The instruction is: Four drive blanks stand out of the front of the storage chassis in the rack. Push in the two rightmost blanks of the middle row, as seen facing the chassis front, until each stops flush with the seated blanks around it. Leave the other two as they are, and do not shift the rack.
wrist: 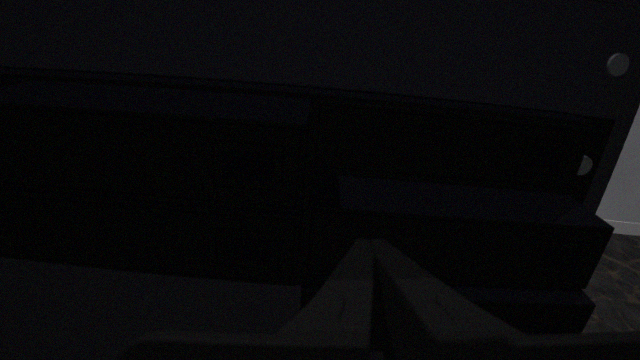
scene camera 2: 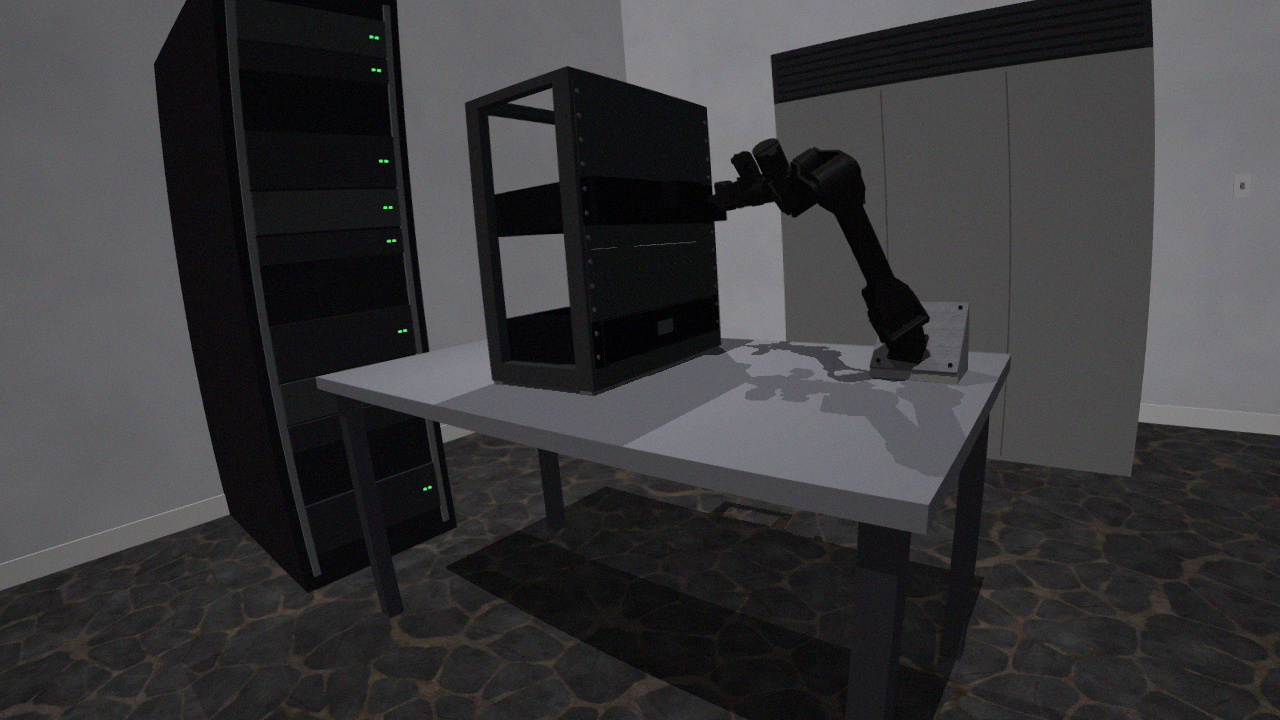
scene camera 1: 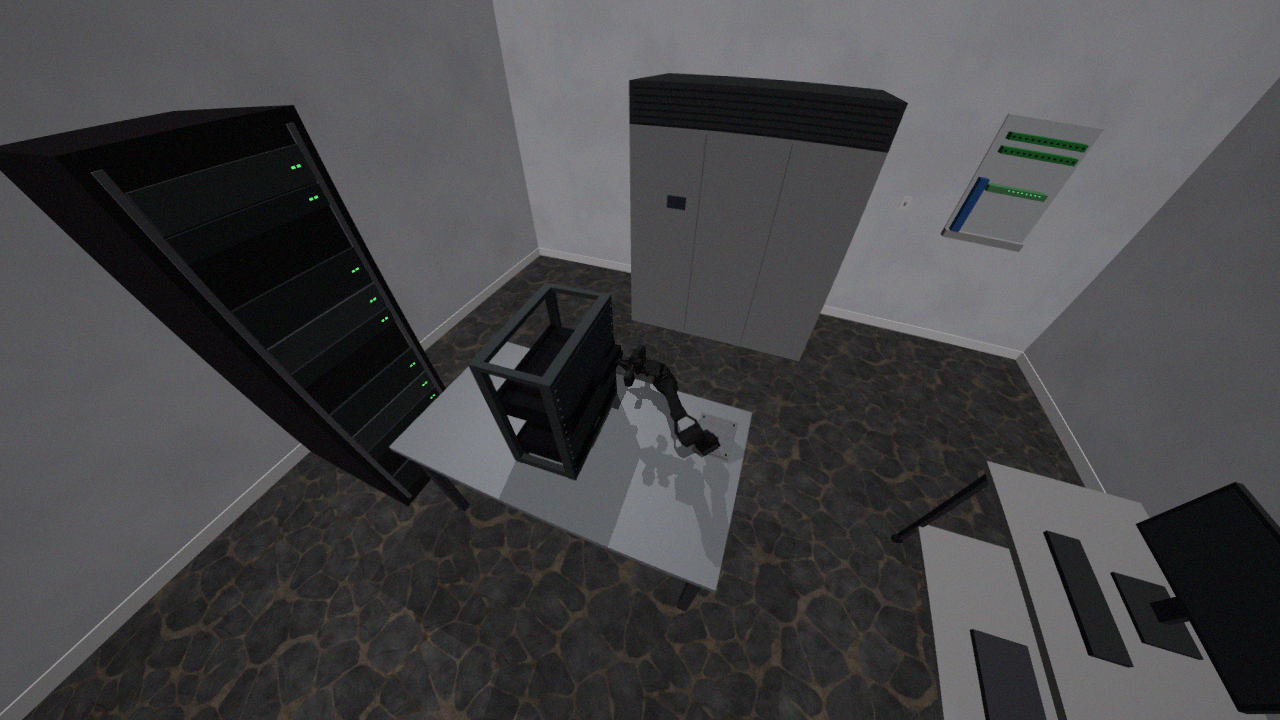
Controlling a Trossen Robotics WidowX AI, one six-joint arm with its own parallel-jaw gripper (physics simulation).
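Pixels of known places: gripper, between the fingertips: (wrist: 369, 252) (scene camera 2: 708, 200) (scene camera 1: 615, 361); arm's base, origin of its link: (scene camera 2: 908, 347) (scene camera 1: 709, 441).
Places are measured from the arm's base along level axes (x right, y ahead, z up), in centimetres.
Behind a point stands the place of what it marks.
The rack (scene camera 1: 510, 373) @(x -39.2, y 59.4, z 54.7 cm) (scene camera 2: 572, 268) @(x -38.7, y 48.0, z 18.4 cm) stands upright on the table, with the dark storage chassis (scene camera 2: 644, 198) @(x -19.8, y 46.1, z 31.0 cm) across its upper part. In the wrist view, a drive blank (wrist: 530, 255) @(x 6.2, y 46.5, z 30.4 cm) at the right end stands out of the chassis front, its top face showing. Another protruding blank (wrist: 540, 316) @(x 7.0, y 45.9, z 28.3 cm) shows below it, partly behind my fingers. At the upper left, a strip of top face (wrist: 150, 102) @(x -6.9, y 45.4, z 34.6 cm) shows on a blank. Seams are hard to make out in the dark. My gripper (scene camera 1: 620, 360) @(x 0.3, y 44.9, z 30.8 cm) (scene camera 2: 717, 205) @(x 0.3, y 44.9, z 30.8 cm) (wrist: 369, 252) @(x 0.3, y 44.9, z 30.8 cm) is shut and empty, its tips at the right blank's left part; contact is unclear.
The table (scene camera 1: 572, 519) @(x -52.7, y 38.2, z -5.5 cm) (scene camera 2: 760, 456) @(x -49.6, y 2.7, z -5.5 cm) carries the rack and the arm's base plate (scene camera 1: 732, 429) @(x 6.4, y -7.7, z 5.5 cm) (scene camera 2: 948, 340) @(x 2.0, y -7.1, z 1.4 cm). A panel (wrist: 300, 40) @(x -3.1, y 49.7, z 36.6 cm) lies above the chassis, with screws (wrist: 618, 64) @(x 9.7, y 51.1, z 37.1 cm) at the right. A tall server cabinet (scene camera 1: 179, 214) (scene camera 2: 201, 268) stands behind the table, and a grey cabinet (scene camera 1: 742, 232) (scene camera 2: 939, 223) beyond the arm.
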